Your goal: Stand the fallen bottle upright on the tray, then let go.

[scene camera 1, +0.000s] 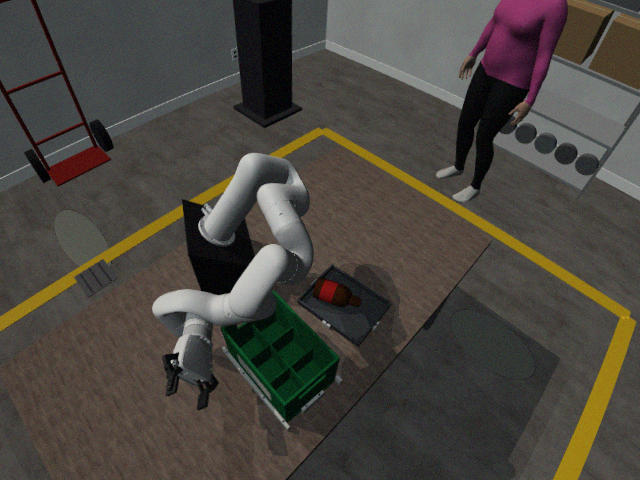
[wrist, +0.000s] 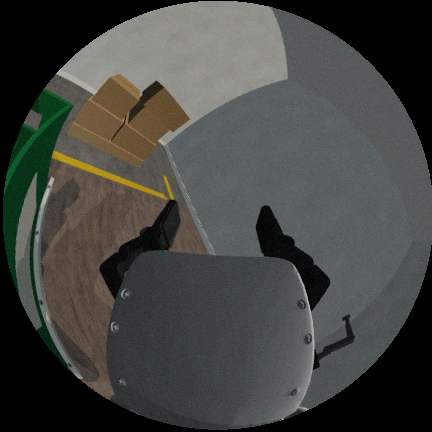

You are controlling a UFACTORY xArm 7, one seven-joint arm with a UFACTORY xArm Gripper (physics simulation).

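Places are measured from the arm's base along level axes (x back, y down, z right), in millimetres.
Pixels of known places: gripper, fingertip midpoint: (scene camera 1: 186, 401) (wrist: 218, 213); arm's base, link origin: (scene camera 1: 216, 231).
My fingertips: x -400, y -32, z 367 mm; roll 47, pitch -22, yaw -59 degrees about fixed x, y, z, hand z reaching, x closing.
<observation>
For each thing: its top centre in the pictures, then the offset to it from my fingertips. "pt": a spot on its surface instead.
- brown bottle, top centre: (scene camera 1: 339, 288) dx +25, dy +147, dz -557 mm
- dark grey tray, surface spot: (scene camera 1: 357, 342) pt dx -128, dy +201, dz -481 mm
- green crate, top centre: (scene camera 1: 278, 343) dx -15, dy +51, dz -265 mm
A brown bottle (scene camera 1: 333, 293) with a red label lies on its side in the dark grey tray (scene camera 1: 357, 342), its neck pointing right in the scene view. The tray is on the wood-look table, to the right of the green crate. My gripper (scene camera 1: 186, 400) (wrist: 218, 213) is open and empty, over the table on the left side of the crate, away from the bottle. The bottle and the tray do not show in the wrist view.
A green crate (scene camera 1: 247, 369) (wrist: 30, 165) with compartments stands between my gripper and the tray, with pale rails along its base. My arm passes over the crate's back end. A person (scene camera 1: 524, 41) stands beyond the table; cardboard boxes (wrist: 107, 120) show in the wrist view.
</observation>
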